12 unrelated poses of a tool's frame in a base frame.
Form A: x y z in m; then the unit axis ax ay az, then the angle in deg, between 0 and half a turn.
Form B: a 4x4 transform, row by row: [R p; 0 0 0 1], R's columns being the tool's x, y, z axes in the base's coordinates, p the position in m. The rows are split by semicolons. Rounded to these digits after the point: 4 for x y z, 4 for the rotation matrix.
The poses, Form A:
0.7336, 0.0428, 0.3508, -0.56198, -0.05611, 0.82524, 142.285
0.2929, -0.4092, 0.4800, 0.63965, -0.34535, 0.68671, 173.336
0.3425, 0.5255, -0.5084, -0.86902, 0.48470, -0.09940, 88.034
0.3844, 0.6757, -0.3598, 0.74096, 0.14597, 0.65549, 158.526
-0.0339, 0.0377, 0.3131, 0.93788, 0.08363, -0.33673, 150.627
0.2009, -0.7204, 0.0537, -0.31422, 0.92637, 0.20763, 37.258
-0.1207, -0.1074, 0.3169, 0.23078, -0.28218, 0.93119, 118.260
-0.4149, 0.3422, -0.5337, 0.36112, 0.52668, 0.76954, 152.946
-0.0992, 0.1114, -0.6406, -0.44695, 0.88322, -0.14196, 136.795
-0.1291, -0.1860, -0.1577, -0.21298, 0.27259, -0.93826, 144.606
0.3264, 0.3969, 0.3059, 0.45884, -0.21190, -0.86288, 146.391
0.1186, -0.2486, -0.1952, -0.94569, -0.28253, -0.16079, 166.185
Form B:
-0.2254, -0.4484, -0.8650, 0.7336; 0.5613, -0.7854, 0.2608, 0.0428; -0.7963, -0.4267, 0.4287, 0.3508; 0, 0, 0, 1
-0.1777, -0.5200, 0.8355, 0.2929; -0.3606, -0.7555, -0.5469, -0.4092; 0.9156, -0.3985, -0.0533, 0.4800; 0, 0, 0, 1
0.7636, -0.3074, 0.5678, 0.3425; -0.5061, 0.2612, 0.8220, 0.5255; -0.4010, -0.9150, 0.0438, -0.5084; 0, 0, 0, 1
0.1294, -0.0312, 0.9911, 0.3844; 0.4488, -0.8894, -0.0865, 0.6757; 0.8842, 0.4560, -0.1011, -0.3598; 0, 0, 0, 1
0.7747, 0.3120, -0.5500, -0.0339; -0.0184, -0.8584, -0.5127, 0.0377; -0.6320, 0.4073, -0.6592, 0.3131; 0, 0, 0, 1
0.8161, -0.1851, 0.5475, 0.2009; 0.0663, 0.9711, 0.2295, -0.7204; -0.5741, -0.1510, 0.8047, 0.0537; 0, 0, 0, 1
-0.3950, -0.9162, 0.0681, -0.1207; 0.7242, -0.3561, -0.5904, -0.1074; 0.5652, -0.1839, 0.8042, 0.3169; 0, 0, 0, 1
-0.6440, 0.0096, 0.7649, -0.4149; 0.7096, -0.3661, 0.6020, 0.3422; 0.2858, 0.9305, 0.2290, -0.5337; 0, 0, 0, 1
-0.3835, -0.5853, 0.7144, -0.0992; -0.7797, 0.6198, 0.0892, 0.1114; -0.4950, -0.5228, -0.6941, -0.6406; 0, 0, 0, 1
-0.7329, 0.4381, 0.5206, -0.1291; -0.6488, -0.6803, -0.3409, -0.1860; 0.2048, -0.5876, 0.7828, -0.1577; 0, 0, 0, 1
-0.4470, 0.2994, -0.8430, 0.3264; -0.6558, -0.7505, 0.0811, 0.3969; -0.6084, 0.5891, 0.5318, 0.3059; 0, 0, 0, 1
0.7917, 0.5650, 0.2322, 0.1186; 0.4882, -0.8137, 0.3154, -0.2486; 0.3672, -0.1363, -0.9201, -0.1952; 0, 0, 0, 1

